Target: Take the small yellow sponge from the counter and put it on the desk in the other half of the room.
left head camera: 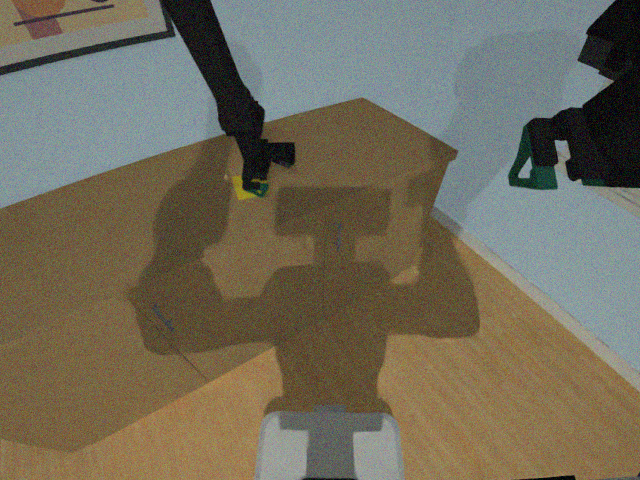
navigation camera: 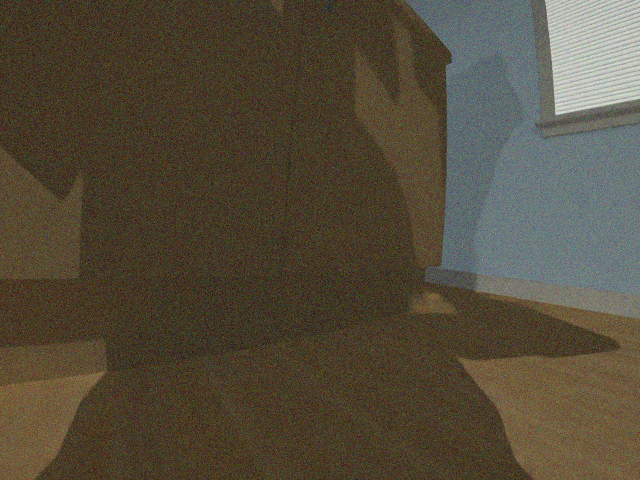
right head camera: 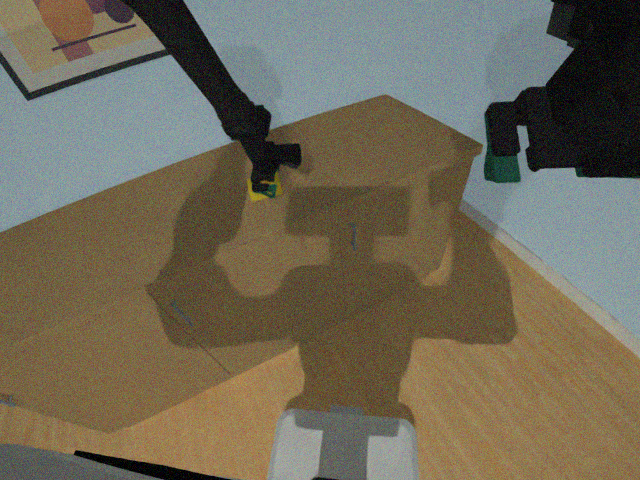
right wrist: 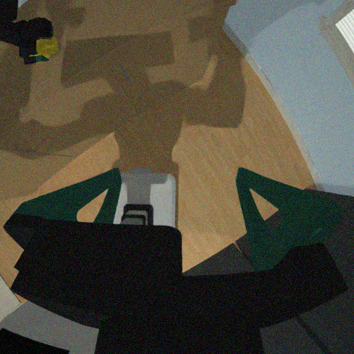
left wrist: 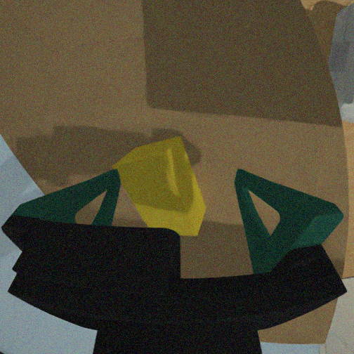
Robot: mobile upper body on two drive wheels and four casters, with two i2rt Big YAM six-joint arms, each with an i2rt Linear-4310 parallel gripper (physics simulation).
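Frame: origin at the left arm's base, x ahead, y left, z up, level; metres.
Where they show: left gripper, fingertip midpoint: [left head camera: 263,182] [right head camera: 274,183]; right gripper, fingertip midpoint: [left head camera: 546,180] [right head camera: 531,172].
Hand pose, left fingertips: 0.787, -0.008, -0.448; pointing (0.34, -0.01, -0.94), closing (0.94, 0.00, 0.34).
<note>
Things, the pixels of their top centre, and the offset from my left fingertips, as dx, dy, dz. "spot": a spot on its surface instead. Level surfaces: height alone.
- small yellow sponge, middle of its top: [left head camera: 249,179] [right head camera: 263,180] +0.026, +0.046, -0.007
- brown wooden counter, its level: dz -0.052
- window, surface spot: [navigation camera: 594,56] spot: +0.282, -1.416, +0.130
The small yellow sponge [left head camera: 240,189] [right head camera: 255,193] [left wrist: 160,187] [right wrist: 48,46] lies on the brown wooden counter [left head camera: 336,134] [right head camera: 361,134] [left wrist: 75,75], near its back. My left gripper [left head camera: 257,187] [right head camera: 266,188] [left wrist: 177,175] is open over the sponge. In the left wrist view the sponge shows between the green fingers, close to the finger at the left of the picture, with space beside the other finger; it is not gripped. My right gripper [left head camera: 568,181] [right head camera: 547,171] [right wrist: 178,173] is open and empty, off to the right of the counter. The desk does not show in these views.
The counter's front [navigation camera: 258,155] fills much of the navigation view. A blue wall [left head camera: 361,51] [navigation camera: 496,206] stands behind and right of it. A framed picture [left head camera: 87,49] [right head camera: 77,72] hangs at the upper left. A window [navigation camera: 594,56] is at the right. The robot's shadow covers much of the counter.
</note>
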